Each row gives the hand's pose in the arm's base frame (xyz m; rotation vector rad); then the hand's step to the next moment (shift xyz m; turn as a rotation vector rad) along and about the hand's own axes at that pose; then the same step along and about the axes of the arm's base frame.
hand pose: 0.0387 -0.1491 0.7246 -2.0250 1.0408 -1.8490
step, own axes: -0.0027 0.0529 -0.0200 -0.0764 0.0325 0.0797
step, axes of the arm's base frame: -0.0373 -0.0309 -0.0293 0.0657 -0.0006 -0.0945
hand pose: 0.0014 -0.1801 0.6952 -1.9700 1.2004 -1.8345
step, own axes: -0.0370 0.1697 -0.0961 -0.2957 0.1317 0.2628
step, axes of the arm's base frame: -0.1543 -0.0505 -0.1142 0.2105 0.0110 -0.3598
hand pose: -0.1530 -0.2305 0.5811 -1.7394 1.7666 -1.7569
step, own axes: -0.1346 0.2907 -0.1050 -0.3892 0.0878 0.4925
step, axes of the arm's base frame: -0.2054 0.0684 -0.2584 0.4343 -0.0479 -0.4592
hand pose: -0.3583 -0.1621 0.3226 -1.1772 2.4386 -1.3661
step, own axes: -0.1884 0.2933 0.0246 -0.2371 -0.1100 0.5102
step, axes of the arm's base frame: -0.0268 0.1962 -0.2879 0.4499 -0.2203 -0.2787
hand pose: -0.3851 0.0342 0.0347 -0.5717 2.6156 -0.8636
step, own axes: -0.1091 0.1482 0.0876 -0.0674 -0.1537 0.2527
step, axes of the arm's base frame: 0.0916 0.1171 -0.1394 0.2062 -0.2055 -0.0853
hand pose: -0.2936 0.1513 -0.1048 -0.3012 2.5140 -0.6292
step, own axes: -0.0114 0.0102 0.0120 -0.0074 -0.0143 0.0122
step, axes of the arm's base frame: 0.0152 0.0081 -0.0091 0.0140 -0.0145 0.0011
